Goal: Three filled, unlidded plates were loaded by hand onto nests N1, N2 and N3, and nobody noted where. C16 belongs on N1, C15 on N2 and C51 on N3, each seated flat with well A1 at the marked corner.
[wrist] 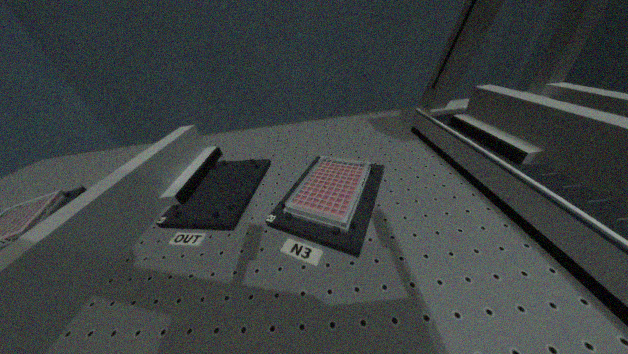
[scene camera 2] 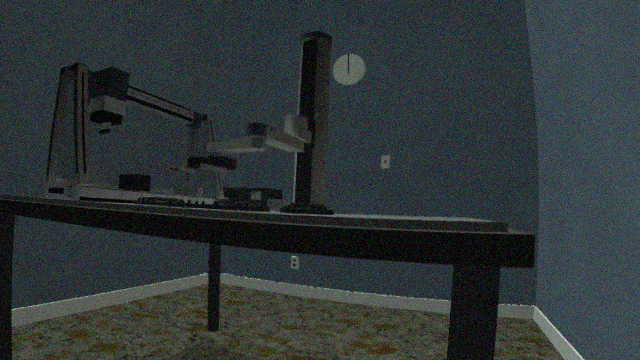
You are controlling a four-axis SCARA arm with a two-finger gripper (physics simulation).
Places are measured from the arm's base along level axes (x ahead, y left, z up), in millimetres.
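Pixels of known places: gripper, fingertip midpoint: (wrist: 331, 122) (scene camera 2: 183, 166).
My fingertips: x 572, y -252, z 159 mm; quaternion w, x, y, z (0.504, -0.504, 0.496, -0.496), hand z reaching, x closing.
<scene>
Behind a point stands the place of what it marks.
My gripper (scene camera 2: 212, 162) (wrist: 331, 122) @(z 159, x 572, y -252 mm) is open and empty, held above the table. In the wrist view its fingers stand wide at the left and right. A plate (wrist: 330, 190) @(z 39, x 648, y -250 mm) with pink-red wells and no lid rests on the dark nest N3 (wrist: 367, 222) @(z 24, x 603, y -288 mm), between and beyond the fingers. A small white mark is at the nest's near left corner. Whether the plate is fully flat, its identity and its A1 corner cannot be told. Another pink plate (wrist: 30, 215) @(z 39, x 665, y 245 mm) shows at the far left, partly hidden by the left finger; its nest label is not visible. N1 cannot be made out.
The dark nest OUT (wrist: 235, 200) @(z 25, x 665, y -108 mm) bears no plate, left of N3. The arm's column (scene camera 2: 314, 120) @(z 427, x 100, y 54 mm) stands on the table (scene camera 2: 400, 240) @(z -13, x 1050, y 585 mm). A gantry frame (scene camera 2: 67, 130) @(z 255, x 851, y -578 mm) rises at the left, with a dark box (scene camera 2: 135, 182) @(z 98, x 565, y -524 mm) near it. A raised rail (wrist: 500, 185) @(z 38, x 625, y -450 mm) runs along the right.
</scene>
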